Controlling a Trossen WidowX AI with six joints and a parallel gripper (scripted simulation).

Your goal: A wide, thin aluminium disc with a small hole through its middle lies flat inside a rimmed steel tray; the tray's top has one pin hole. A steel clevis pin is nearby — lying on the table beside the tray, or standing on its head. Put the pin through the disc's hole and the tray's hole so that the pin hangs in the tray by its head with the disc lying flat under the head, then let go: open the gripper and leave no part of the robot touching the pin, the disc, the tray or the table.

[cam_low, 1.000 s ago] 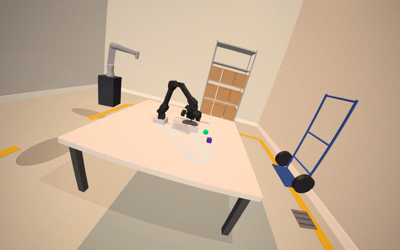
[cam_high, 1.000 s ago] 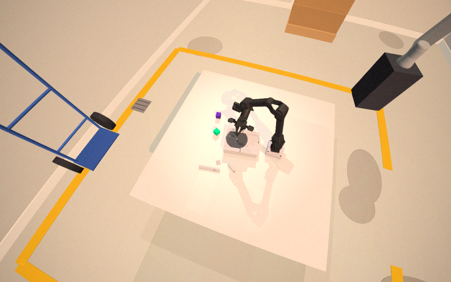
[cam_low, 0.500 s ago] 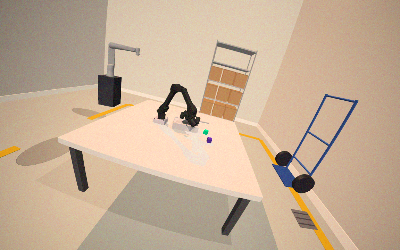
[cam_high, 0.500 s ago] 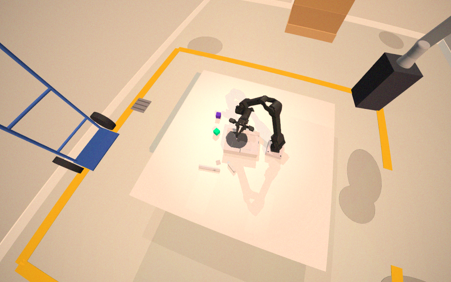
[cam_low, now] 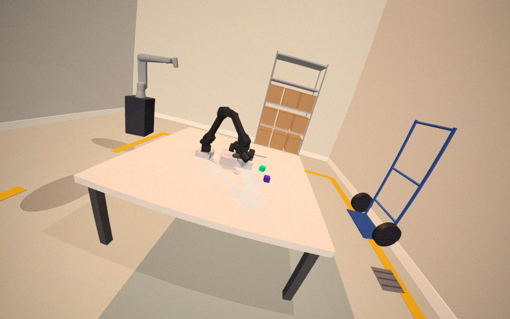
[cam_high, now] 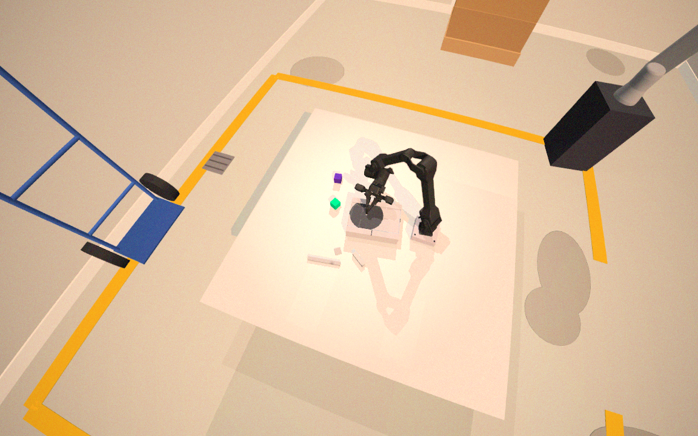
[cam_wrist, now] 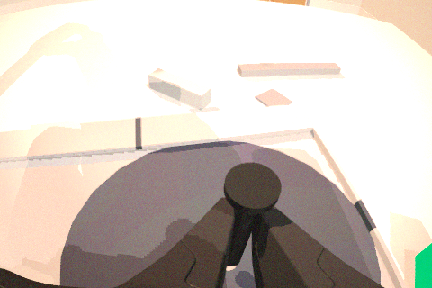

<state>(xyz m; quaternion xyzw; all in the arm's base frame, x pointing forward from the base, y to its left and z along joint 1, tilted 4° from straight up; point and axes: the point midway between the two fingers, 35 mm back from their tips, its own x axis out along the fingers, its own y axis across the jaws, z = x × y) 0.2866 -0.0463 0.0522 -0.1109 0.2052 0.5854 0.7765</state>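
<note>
Right now the aluminium disc is 40 mm below my gripper tip. The rest, counted from my gripper tip: pale rimmed tray (50 mm below, 40 mm behind, 10 mm to the left); green cube (160 mm ahead, 80 mm below, 60 mm to the right); clevis pin (10 mm below).
</note>
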